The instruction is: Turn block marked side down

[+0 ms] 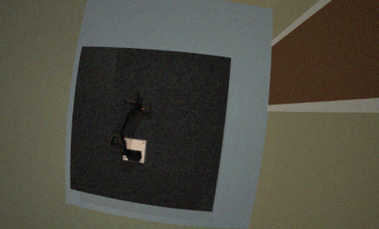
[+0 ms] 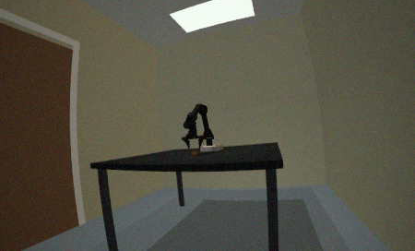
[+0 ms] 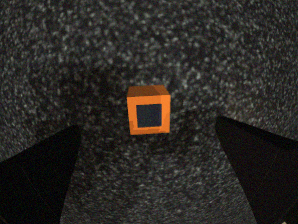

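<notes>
Now: the orange block 3 cm below my gripper tip.
</notes>
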